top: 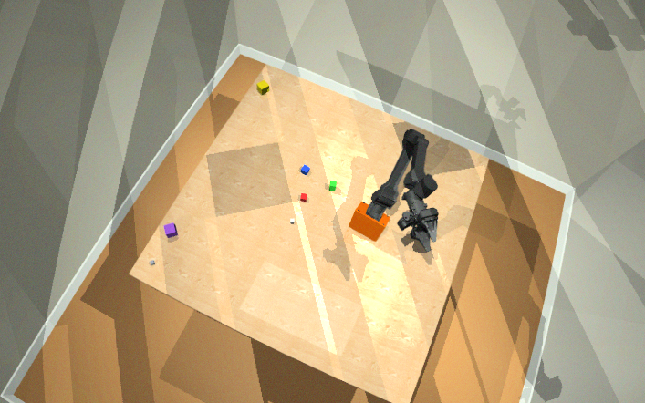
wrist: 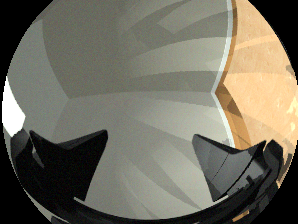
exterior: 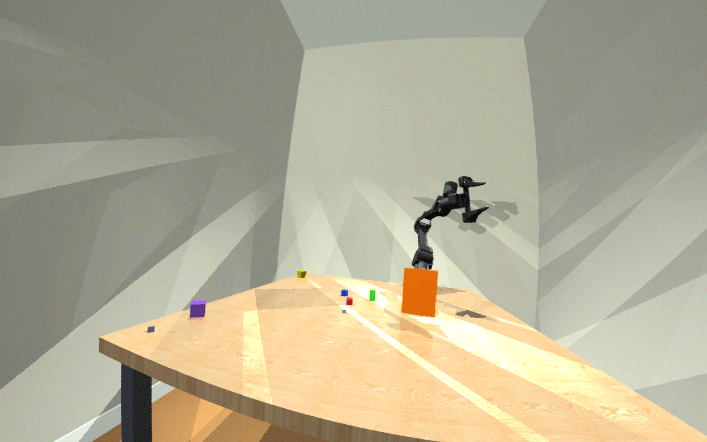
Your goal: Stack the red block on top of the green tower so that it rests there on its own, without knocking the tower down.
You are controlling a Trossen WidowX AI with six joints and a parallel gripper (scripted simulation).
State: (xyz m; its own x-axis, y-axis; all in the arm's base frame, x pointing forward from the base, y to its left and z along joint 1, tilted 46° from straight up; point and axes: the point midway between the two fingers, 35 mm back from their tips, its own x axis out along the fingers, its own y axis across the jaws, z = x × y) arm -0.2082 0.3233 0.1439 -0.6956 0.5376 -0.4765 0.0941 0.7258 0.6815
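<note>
The red block is 540 mm ahead of my gripper tip, 490 mm below it and 110 mm to the right of it. Also, from my gripper tip: blue block: 610 mm ahead, 490 mm below, 240 mm to the right; then purple block: 950 mm ahead, 480 mm below, 350 mm to the left; then small white block: 530 mm ahead, 500 mm below, 10 mm to the left.
</note>
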